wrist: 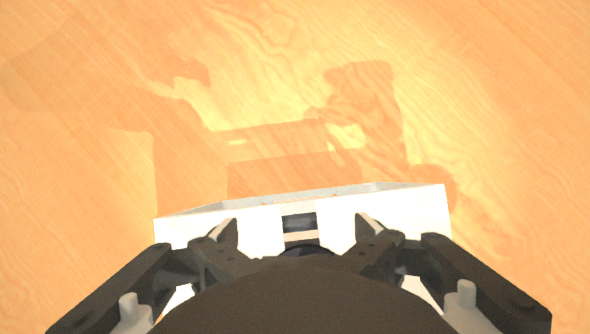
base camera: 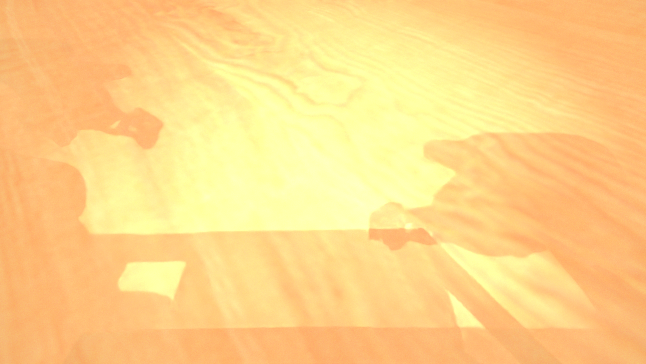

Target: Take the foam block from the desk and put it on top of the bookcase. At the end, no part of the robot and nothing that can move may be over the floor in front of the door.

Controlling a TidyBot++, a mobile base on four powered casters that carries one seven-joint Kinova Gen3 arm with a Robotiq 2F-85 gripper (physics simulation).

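Frame: origin at the arm's base, x right, y ahead, z up, level; centimetres.
Where they show: gripper, fingertip midpoint: [wrist: 296, 228].
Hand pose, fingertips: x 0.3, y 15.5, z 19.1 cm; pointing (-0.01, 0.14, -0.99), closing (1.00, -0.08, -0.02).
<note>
After its pixels a point has its place.
My gripper [wrist: 296, 228] {z 19.1, x 0.3, y 15.5 cm} is open in the wrist view, with its two dark fingers wide apart and no object between them. It hangs over the white box-shaped body of the base [wrist: 410, 207] {z -1.4, x 18.8, y 11.9 cm}. The foam block, the desk, the bookcase and the door do not show in either view.
A wood-grain floor [base camera: 280, 170] {z -39.7, x -6.9, y 50.2 cm} [wrist: 65, 215] {z -39.7, x -85.5, y 15.8 cm} shows in both views, bright and washed out in the base camera view. Shadows of the arm and the base [base camera: 520, 200] [wrist: 280, 175] fall across it.
</note>
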